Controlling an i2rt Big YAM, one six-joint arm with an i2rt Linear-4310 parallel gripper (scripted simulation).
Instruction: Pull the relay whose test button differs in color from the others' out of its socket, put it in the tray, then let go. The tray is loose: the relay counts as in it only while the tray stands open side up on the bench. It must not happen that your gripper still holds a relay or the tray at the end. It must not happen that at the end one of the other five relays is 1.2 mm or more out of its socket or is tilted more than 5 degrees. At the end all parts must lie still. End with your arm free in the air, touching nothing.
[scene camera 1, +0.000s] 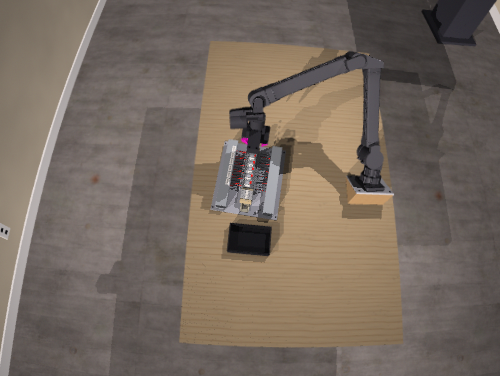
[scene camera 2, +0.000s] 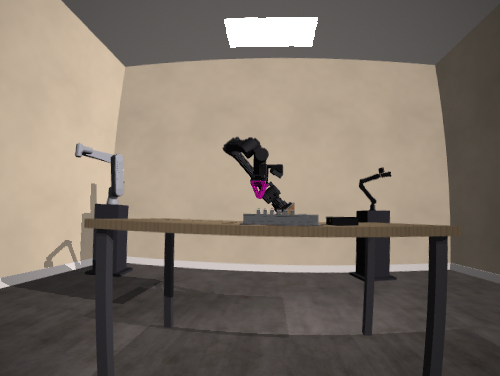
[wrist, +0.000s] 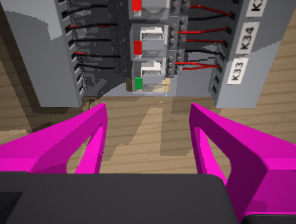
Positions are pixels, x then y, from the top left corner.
Labels:
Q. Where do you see my gripper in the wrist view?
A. At 148, 111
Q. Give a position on a black tray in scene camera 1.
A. At 242, 237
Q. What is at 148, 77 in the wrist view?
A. A relay.

